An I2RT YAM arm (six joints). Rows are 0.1 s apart.
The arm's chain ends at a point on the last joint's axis. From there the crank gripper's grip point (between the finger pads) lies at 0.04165 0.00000 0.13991 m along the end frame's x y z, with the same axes.
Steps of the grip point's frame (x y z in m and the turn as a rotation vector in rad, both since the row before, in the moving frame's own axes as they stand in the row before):
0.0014 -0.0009 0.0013 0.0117 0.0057 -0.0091
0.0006 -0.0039 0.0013 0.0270 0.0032 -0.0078
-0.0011 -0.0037 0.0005 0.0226 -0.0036 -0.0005
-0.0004 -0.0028 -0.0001 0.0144 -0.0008 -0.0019
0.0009 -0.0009 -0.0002 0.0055 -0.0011 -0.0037
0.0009 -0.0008 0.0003 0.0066 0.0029 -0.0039
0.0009 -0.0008 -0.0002 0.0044 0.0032 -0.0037
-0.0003 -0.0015 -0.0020 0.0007 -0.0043 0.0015
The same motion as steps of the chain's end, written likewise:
0.0006 0.0011 0.0016 0.0117 0.0057 -0.0091
0.0002 0.0002 0.0015 0.0270 0.0032 -0.0078
-0.0006 -0.0005 0.0004 0.0226 -0.0036 -0.0005
-0.0003 -0.0007 -0.0001 0.0144 -0.0008 -0.0019
0.0011 0.0000 -0.0002 0.0055 -0.0011 -0.0037
0.0005 0.0003 0.0004 0.0066 0.0029 -0.0039
0.0005 0.0000 -0.0001 0.0044 0.0032 -0.0037
0.0003 -0.0015 -0.0022 0.0007 -0.0043 0.0015

